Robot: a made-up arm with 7 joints.
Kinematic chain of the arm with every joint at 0, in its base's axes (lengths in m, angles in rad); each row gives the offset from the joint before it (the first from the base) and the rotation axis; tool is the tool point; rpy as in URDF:
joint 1: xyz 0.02 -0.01 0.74 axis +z
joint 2: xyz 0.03 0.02 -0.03 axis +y
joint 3: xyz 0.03 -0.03 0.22 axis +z
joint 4: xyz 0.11 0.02 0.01 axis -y
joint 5: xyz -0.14 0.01 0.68 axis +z
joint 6: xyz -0.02 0.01 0 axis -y
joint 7: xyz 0.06 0 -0.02 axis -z
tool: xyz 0.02 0.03 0 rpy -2.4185 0.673 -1.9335
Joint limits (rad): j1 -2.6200..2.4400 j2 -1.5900..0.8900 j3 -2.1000..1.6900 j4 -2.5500..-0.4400 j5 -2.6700..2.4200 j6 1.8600..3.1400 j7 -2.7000..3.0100
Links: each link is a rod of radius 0.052 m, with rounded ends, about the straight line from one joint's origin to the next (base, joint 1, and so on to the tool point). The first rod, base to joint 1, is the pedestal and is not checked.
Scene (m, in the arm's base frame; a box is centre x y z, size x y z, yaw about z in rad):
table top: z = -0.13
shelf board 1: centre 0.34 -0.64 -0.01 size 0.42 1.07 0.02 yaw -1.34
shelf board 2: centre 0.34 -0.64 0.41 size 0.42 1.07 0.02 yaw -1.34
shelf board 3: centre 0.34 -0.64 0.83 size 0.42 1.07 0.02 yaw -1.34
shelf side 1: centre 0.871 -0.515 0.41 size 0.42 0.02 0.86 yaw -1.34
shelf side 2: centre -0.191 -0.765 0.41 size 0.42 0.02 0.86 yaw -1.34
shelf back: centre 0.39 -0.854 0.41 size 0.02 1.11 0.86 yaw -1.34
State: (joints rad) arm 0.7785 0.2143 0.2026 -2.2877 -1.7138 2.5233 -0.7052
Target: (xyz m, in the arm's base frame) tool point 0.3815 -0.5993 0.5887
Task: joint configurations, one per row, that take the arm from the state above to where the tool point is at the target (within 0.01 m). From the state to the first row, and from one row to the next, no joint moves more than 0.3 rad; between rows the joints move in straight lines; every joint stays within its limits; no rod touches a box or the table.
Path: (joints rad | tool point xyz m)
1: 0.9530 0.3494 -0.0739 -2.2286 -1.9050 2.6466 -0.9588 | 0.4230 0.5582 0.3124
2: 1.1274 0.4846 -0.3504 -2.1695 -2.0963 2.7700 -1.2124 | 0.4910 0.4779 0.2694
3: 1.3019 0.6197 -0.6269 -2.1104 -2.2875 2.8933 -1.4661 | 0.5696 0.3997 0.2707
4: 1.4764 0.7549 -0.9035 -2.0514 -2.4788 3.0167 -1.7197 | 0.6516 0.3436 0.3290
5: 1.6509 0.8900 -1.1800 -1.9923 -2.6700 3.1400 -1.9733 | 0.7192 0.3271 0.4462
6: 1.4470 0.8900 -1.3306 -2.0949 -2.4910 3.0064 -1.7005 | 0.7758 0.0474 0.4895
7: 1.2432 0.8900 -1.4813 -2.1976 -2.3120 2.8728 -1.4278 | 0.7245 -0.2236 0.5296
8: 1.0394 0.8900 -1.6319 -2.3002 -2.1330 2.7392 -1.1550 | 0.5834 -0.4472 0.5630
9: 0.8356 0.8900 -1.7825 -2.4029 -1.9540 2.6056 -0.8823 | 0.3815 -0.5993 0.5887

